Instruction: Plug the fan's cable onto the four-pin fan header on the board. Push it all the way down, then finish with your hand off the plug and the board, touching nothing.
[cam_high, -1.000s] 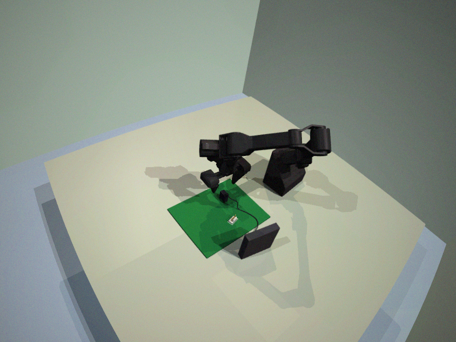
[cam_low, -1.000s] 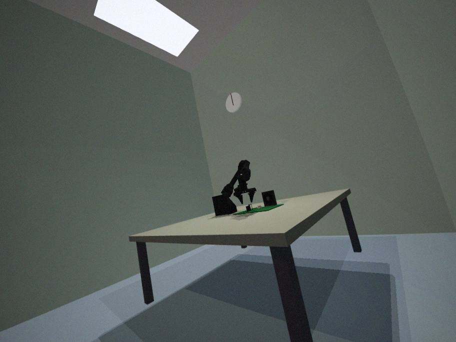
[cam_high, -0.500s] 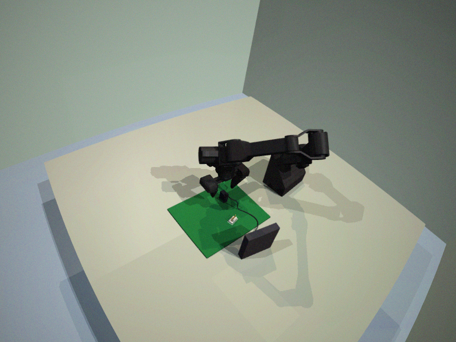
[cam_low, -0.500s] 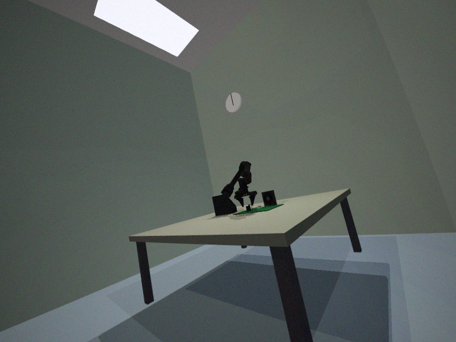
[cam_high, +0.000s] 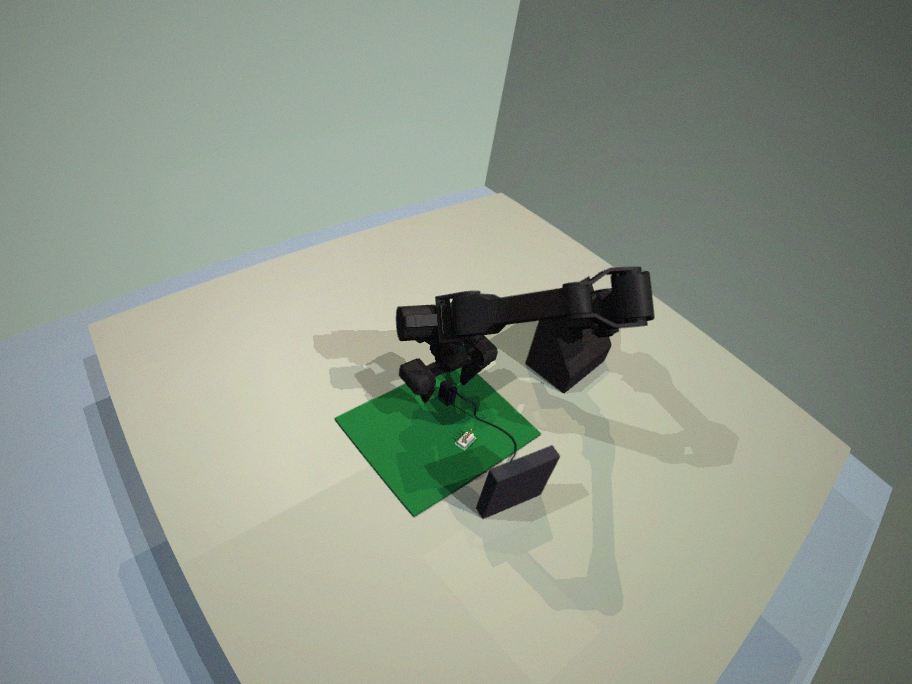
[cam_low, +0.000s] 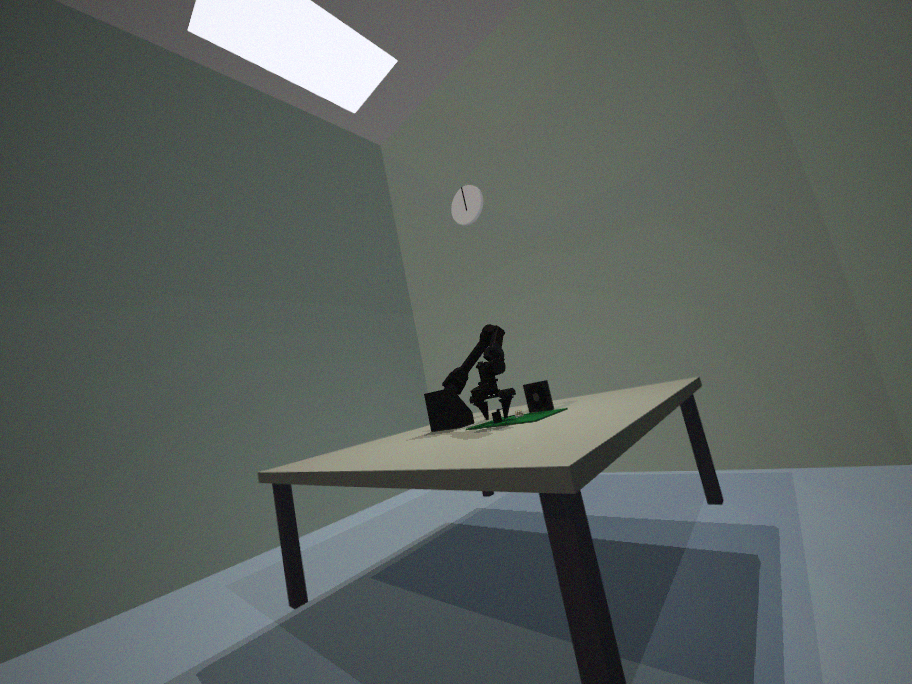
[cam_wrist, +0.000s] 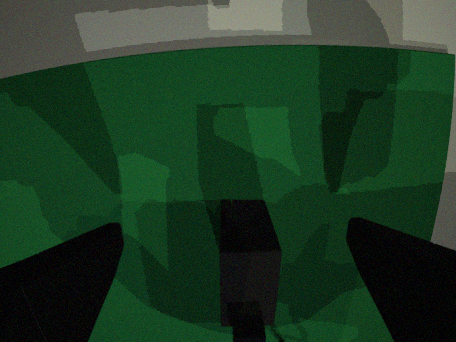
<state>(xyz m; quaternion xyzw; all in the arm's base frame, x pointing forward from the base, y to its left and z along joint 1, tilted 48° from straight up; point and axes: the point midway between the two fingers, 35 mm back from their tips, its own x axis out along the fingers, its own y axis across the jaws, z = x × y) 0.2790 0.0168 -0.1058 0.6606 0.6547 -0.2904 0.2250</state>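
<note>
The white four-pin header lies 40 mm ahead of my gripper tip, 100 mm to the left of it and 20 mm below it. Also, from my gripper tip: black plug (10 mm to the left); green board (50 mm ahead, 50 mm to the left, 30 mm below); dark fan (60 mm ahead, 230 mm to the left, 40 mm above).
</note>
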